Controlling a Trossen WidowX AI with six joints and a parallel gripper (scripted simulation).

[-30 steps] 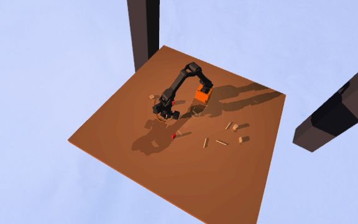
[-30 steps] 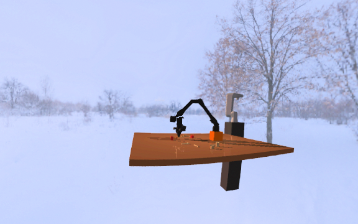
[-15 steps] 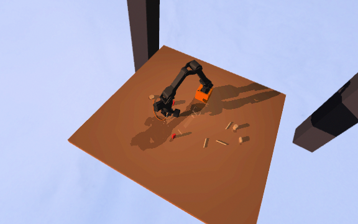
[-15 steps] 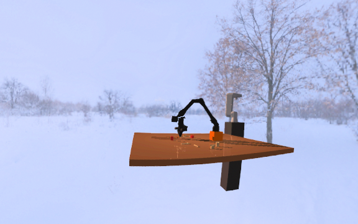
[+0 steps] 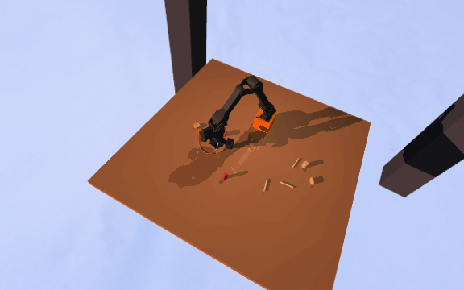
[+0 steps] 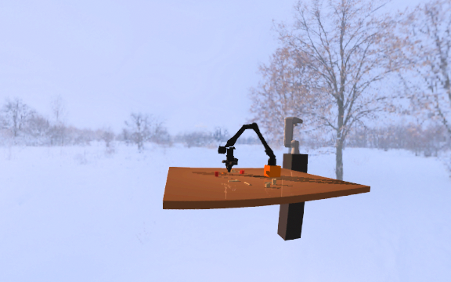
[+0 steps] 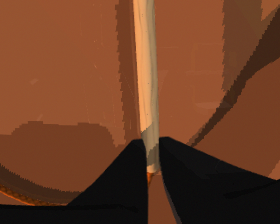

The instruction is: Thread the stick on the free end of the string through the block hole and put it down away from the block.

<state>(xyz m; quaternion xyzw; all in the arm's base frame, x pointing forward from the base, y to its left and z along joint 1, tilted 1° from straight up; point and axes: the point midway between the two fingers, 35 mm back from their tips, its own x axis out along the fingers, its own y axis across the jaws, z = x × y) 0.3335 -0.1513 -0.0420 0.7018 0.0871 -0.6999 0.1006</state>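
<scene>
Now: the red block 130 mm behind my gripper tip and 30 mm to the right of it. Round my gripper tip: thin wooden stick 10 mm behind; red object 140 mm to the left, 130 mm ahead; round wooden button 200 mm to the right, 80 mm behind, 10 mm below.
</scene>
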